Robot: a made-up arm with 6 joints.
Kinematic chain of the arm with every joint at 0, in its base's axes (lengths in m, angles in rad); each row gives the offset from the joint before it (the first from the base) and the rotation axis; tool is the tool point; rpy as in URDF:
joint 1: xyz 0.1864 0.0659 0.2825 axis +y
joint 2: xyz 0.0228 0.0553 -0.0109 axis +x
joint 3: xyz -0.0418 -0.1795 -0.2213 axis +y
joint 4: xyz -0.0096 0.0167 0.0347 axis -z
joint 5: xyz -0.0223 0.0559 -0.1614 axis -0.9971 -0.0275 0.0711
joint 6: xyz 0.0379 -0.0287 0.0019 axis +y
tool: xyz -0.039 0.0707 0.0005 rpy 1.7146 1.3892 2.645
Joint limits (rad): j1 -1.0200..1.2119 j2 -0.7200..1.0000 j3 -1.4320..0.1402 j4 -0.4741..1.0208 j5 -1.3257..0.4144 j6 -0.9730..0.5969
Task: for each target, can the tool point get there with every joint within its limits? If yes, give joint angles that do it. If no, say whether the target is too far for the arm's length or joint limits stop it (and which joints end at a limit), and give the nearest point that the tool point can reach.
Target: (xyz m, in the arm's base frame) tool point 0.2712 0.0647 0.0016
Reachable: yes | joints -0.0664 0.0996 -0.7924 0.6561 -0.5439 0.2932
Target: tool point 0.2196 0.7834 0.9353
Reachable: no: too far | nearest point -0.0908 0.3755 0.2858 | short by 0.827 m
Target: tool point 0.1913 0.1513 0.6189
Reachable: no: joint limits stop it (at a limit: joint 1, joint 2, joint 3, joint 4, joint 6) | nearest point 0.3141 -0.0656 0.3614 | short by 0.358 m
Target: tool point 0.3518 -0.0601 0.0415
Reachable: yes | joints -0.8491 -0.3149 0.0116 -0.2827 -1.0107 -0.2227
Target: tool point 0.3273 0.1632 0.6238
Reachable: no: joint limits stop it (at a limit: joint 1, joint 2, joint 3, joint 6) | nearest point 0.4250 0.2183 0.3065 | short by 0.337 m
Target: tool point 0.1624 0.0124 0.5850
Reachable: no: joint limits stop it (at a limit: joint 1, joint 2, joint 3, joint 4, joint 6) | nearest point 0.3157 -0.0665 0.3629 | short by 0.281 m
